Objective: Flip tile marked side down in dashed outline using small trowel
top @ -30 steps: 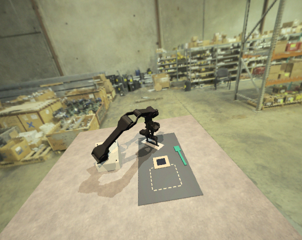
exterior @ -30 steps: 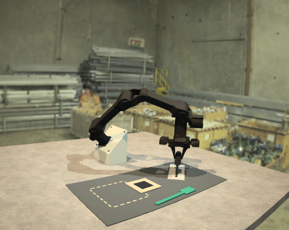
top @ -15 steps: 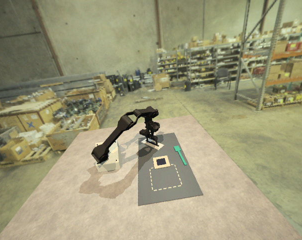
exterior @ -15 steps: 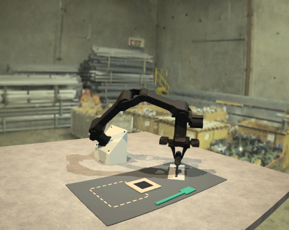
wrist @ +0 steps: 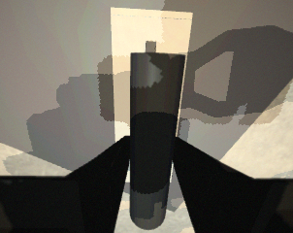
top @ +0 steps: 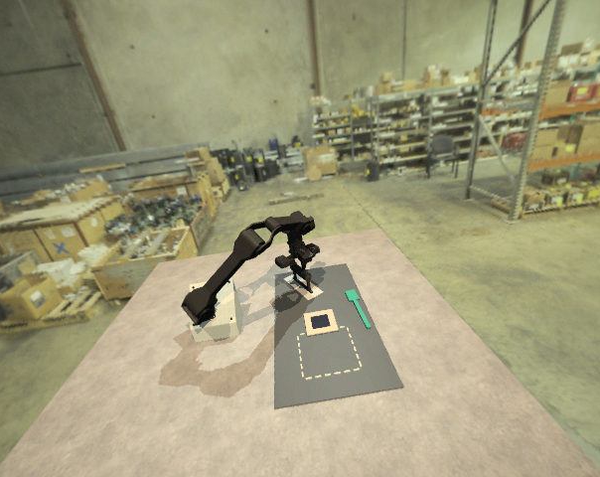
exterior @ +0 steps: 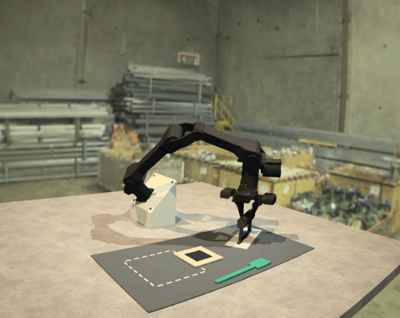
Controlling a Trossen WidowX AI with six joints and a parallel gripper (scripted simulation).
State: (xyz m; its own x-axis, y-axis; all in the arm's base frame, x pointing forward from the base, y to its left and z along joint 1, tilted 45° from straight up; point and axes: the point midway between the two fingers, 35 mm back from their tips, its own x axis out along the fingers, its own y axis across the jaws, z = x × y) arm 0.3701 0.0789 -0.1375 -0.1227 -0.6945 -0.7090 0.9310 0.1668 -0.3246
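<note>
The trowel lies 1 cm ahead of my gripper tip, 2 cm to the right of it and 3 cm below it. From my gripper tip the other things lie so: grey mat: 2 cm ahead, 20 cm to the right, 9 cm below; tile: 1 cm ahead, 24 cm to the right, 6 cm below; green flat tool: 16 cm ahead, 20 cm to the right, 6 cm below.
</note>
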